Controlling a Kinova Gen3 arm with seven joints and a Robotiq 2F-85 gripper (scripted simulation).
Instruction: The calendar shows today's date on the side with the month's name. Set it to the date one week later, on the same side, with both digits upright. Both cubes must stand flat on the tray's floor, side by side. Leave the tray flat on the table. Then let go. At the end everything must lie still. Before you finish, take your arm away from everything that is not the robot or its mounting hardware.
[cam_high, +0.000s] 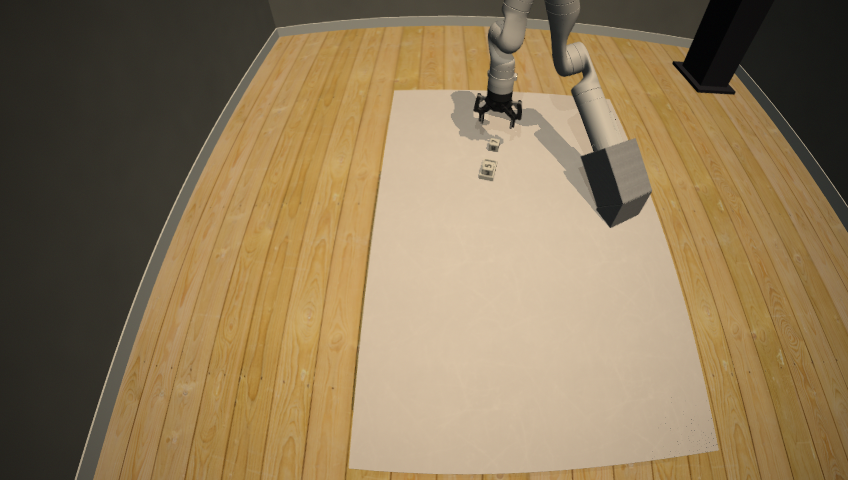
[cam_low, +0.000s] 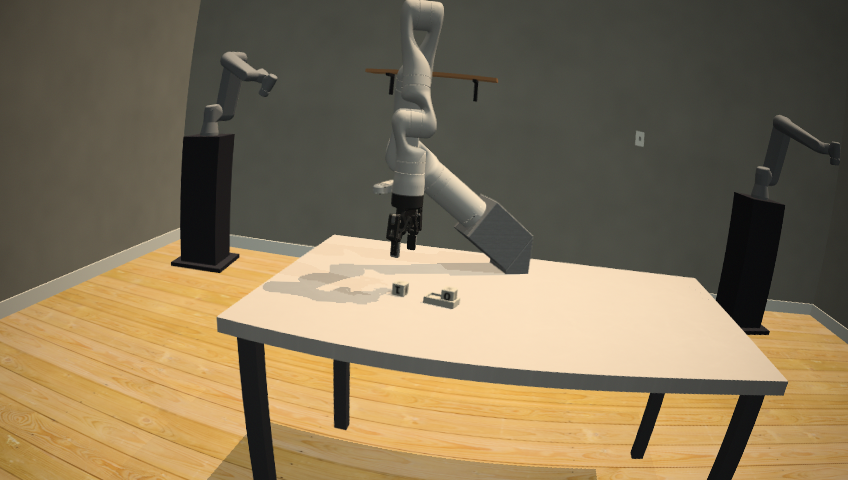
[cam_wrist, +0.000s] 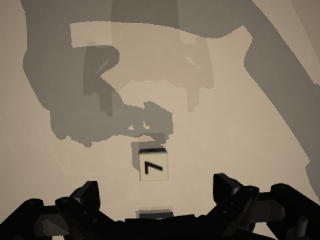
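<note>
Right now the white digit cube is 90 mm below my hand. Also, from my hand: white calendar tray: 40 mm ahead, 100 mm to the left, 100 mm below.
</note>
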